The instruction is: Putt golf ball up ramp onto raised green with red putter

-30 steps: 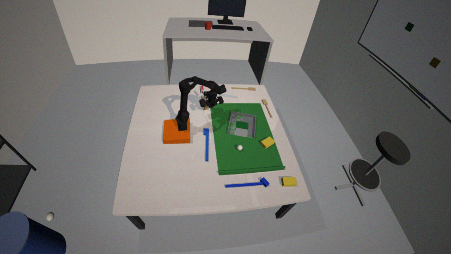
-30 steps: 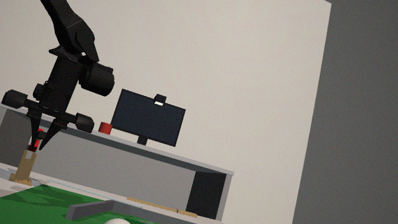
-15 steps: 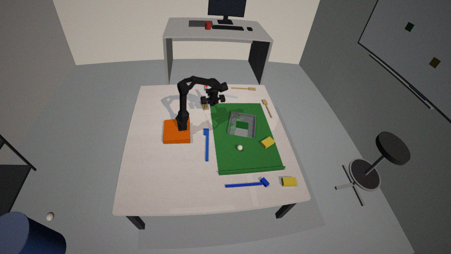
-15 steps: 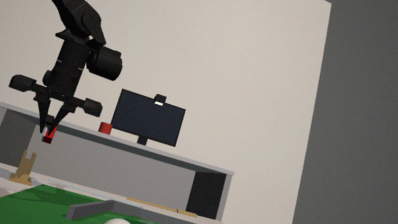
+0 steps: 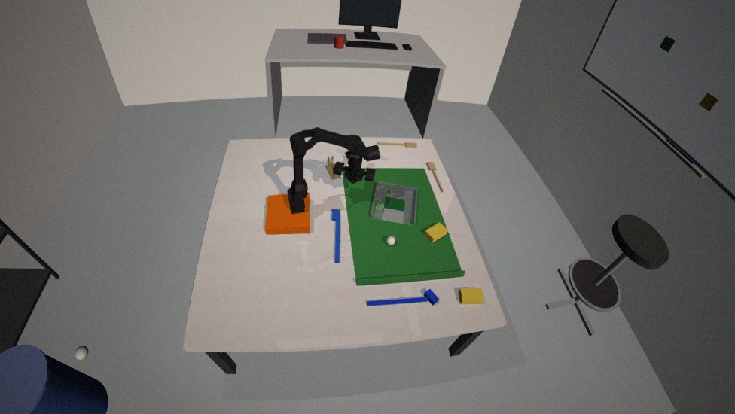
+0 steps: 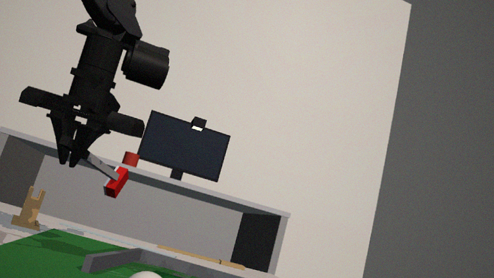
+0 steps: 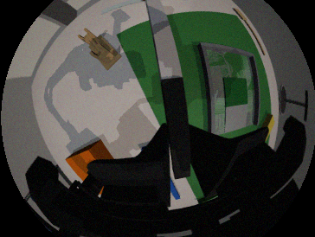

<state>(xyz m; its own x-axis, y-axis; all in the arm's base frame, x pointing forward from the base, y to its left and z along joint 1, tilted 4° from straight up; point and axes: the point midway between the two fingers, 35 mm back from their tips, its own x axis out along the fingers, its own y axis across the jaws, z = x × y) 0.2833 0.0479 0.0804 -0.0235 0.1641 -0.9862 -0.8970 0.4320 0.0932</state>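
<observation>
The red putter is 50 mm ahead of my gripper tip, 110 mm to the left of it and 20 mm above it. Also, from my gripper tip: white golf ball 110 mm ahead, 300 mm to the right, 100 mm below; green mat 190 mm ahead, 150 mm to the right, 120 mm below; tan stand 50 mm behind, 230 mm to the left, 90 mm below.
</observation>
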